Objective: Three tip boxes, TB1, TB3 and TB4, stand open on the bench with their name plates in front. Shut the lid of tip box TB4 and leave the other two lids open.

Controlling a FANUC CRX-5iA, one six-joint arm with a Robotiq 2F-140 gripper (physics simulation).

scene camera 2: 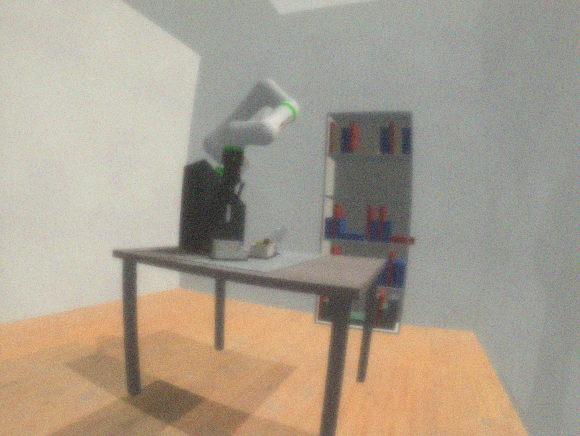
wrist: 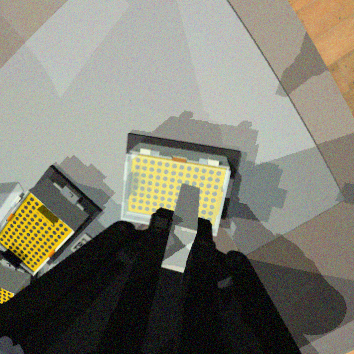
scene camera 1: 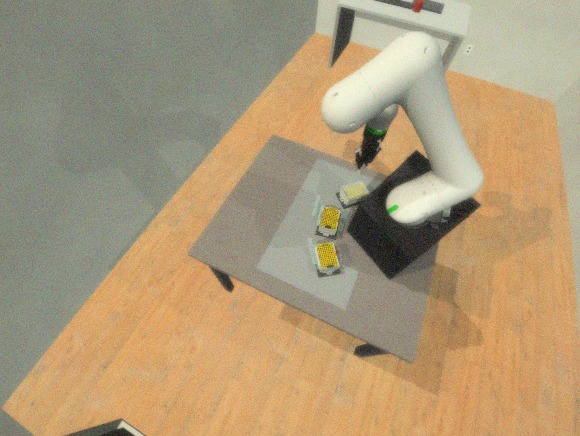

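Seen in the pictures: gripper, fingertip midpoint: (scene camera 2: pixel 227 221) (wrist: pixel 185 201) (scene camera 1: pixel 359 172); arm's base at its link origin: (scene camera 2: pixel 214 187).
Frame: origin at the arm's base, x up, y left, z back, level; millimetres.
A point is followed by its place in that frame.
Observation:
The tip box (scene camera 1: pixel 354 192) @[x -259, y -174, z -245 mm] (scene camera 2: pixel 229 250) @[x -294, y -228, z -277 mm] (wrist: pixel 150 185) @[x -258, y -183, z -272 mm] nearest my gripper has its clear lid down over pale yellow tips. The middle tip box (scene camera 1: pixel 330 220) @[x -279, y 30, z -295 mm] (wrist: pixel 35 230) @[x -279, y 11, z -303 mm] has its clear lid (scene camera 1: pixel 317 206) @[x -189, y 42, z -373 mm] standing up, and so has the far tip box (scene camera 1: pixel 327 256) @[x -279, y 215, z -235 mm] (wrist: pixel 6 295) @[x -279, y 161, z -240 mm], with its lid (scene camera 1: pixel 313 251) @[x -185, y 262, z -296 mm] up. The name plates are too small or blurred to read. My gripper (scene camera 1: pixel 360 165) @[x -170, y -233, z -263 mm] (wrist: pixel 185 201) @[x -170, y -233, z -263 mm] is shut and empty, above and beside the box with the lowered lid. In scene camera 2 its fingers merge with the dark pedestal.
The boxes stand on a grey mat (scene camera 1: pixel 290 240) @[x -337, y 196, z -434 mm] on the brown table (scene camera 1: pixel 240 210) @[x -339, y 161, z -750 mm] (scene camera 2: pixel 320 272) @[x -339, y -213, z -679 mm]. The black pedestal (scene camera 1: pixel 390 255) @[x -183, y 127, z 9 mm] (scene camera 2: pixel 197 215) @[x -155, y -181, z -49 mm] under my arm is close beside the boxes. A white bench (scene camera 1: pixel 450 17) and a tall shelf unit (scene camera 2: pixel 411 175) stand away from the table.

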